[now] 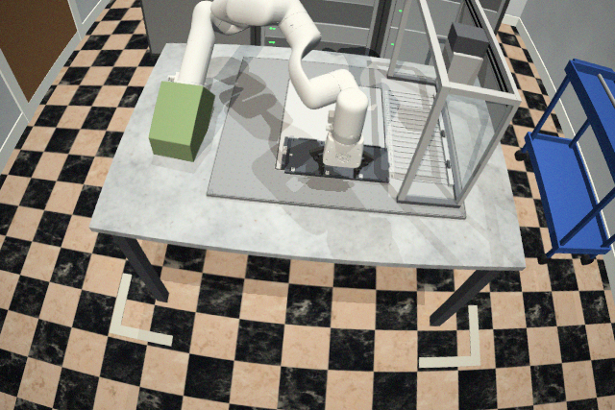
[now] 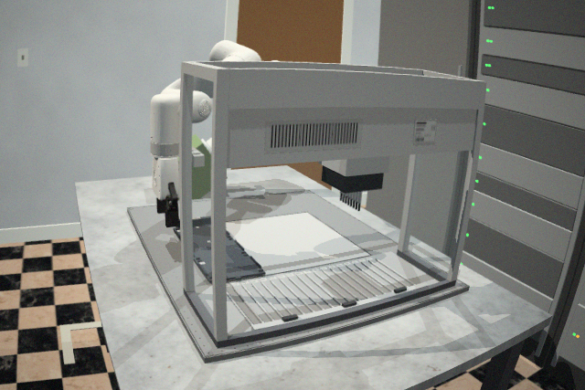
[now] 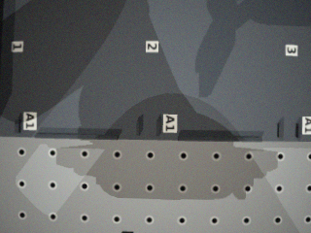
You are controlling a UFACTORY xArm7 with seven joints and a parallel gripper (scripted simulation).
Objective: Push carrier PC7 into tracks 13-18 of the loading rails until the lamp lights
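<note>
My gripper is now 120 mm to the right of the carrier PC7, 90 mm above it and 10 mm past it.
</note>
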